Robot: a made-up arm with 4 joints. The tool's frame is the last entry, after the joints.
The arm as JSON. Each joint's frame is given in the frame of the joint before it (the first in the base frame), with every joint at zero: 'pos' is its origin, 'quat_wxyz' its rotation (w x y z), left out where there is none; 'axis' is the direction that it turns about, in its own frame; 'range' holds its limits. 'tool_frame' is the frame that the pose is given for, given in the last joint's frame.
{
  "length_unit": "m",
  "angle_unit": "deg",
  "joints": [
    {
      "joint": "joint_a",
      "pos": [
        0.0,
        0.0,
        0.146
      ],
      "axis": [
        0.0,
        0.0,
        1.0
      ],
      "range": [
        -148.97,
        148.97
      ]
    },
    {
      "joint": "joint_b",
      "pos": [
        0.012,
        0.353,
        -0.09
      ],
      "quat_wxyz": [
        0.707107,
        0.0,
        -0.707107,
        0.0
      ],
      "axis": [
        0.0,
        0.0,
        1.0
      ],
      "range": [
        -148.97,
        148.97
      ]
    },
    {
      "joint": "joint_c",
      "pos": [
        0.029,
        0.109,
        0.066
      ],
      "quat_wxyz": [
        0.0,
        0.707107,
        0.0,
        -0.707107
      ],
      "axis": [
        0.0,
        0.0,
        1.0
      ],
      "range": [
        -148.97,
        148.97
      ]
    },
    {
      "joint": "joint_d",
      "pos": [
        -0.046,
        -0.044,
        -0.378
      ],
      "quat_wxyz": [
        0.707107,
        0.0,
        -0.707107,
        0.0
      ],
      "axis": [
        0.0,
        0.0,
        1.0
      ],
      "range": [
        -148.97,
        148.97
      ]
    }
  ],
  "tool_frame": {
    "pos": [
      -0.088,
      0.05,
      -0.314
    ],
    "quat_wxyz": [
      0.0,
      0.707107,
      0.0,
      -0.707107
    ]
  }
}
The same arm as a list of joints. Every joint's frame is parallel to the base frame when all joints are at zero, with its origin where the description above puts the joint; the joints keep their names.
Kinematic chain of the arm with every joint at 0, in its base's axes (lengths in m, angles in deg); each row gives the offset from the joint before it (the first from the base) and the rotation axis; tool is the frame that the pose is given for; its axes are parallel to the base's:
joint_a: xyz 0.0000 0.0000 0.1460 axis +z
joint_b: xyz 0.0120 0.3530 -0.0900 axis -x
joint_c: xyz -0.0660 0.1090 0.0290 axis -z
joint_d: xyz -0.0460 0.0440 0.3780 axis -x
tool: xyz 0.3140 -0.0500 0.0880
Joint limits (deg, base to tool): -148.97..148.97 -148.97..148.97 -148.97..148.97 -148.97..148.97

